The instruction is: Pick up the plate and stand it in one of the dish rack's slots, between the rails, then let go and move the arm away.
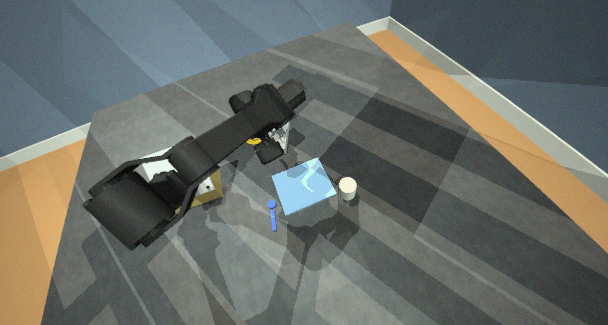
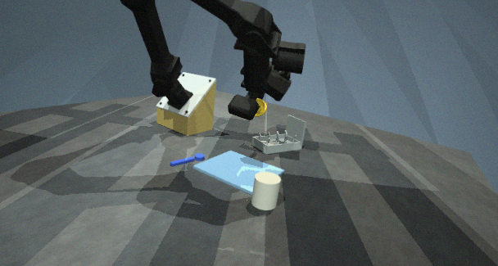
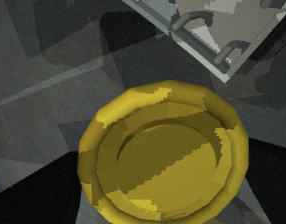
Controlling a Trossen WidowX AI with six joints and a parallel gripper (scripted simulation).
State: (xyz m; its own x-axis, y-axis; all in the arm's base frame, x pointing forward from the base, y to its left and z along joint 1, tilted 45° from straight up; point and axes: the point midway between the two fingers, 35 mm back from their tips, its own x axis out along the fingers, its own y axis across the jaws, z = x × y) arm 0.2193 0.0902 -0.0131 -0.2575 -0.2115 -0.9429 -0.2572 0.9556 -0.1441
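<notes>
Right now my gripper tip is 60 mm short of the dish rack, 40 mm to the right of it and 70 mm above it. Round my gripper tip: light blue mat (100 mm ahead, 150 mm to the right, 90 mm below); then blue spoon (210 mm to the right, 90 mm below); then white cup (210 mm ahead, 210 mm to the right, 70 mm below).
</notes>
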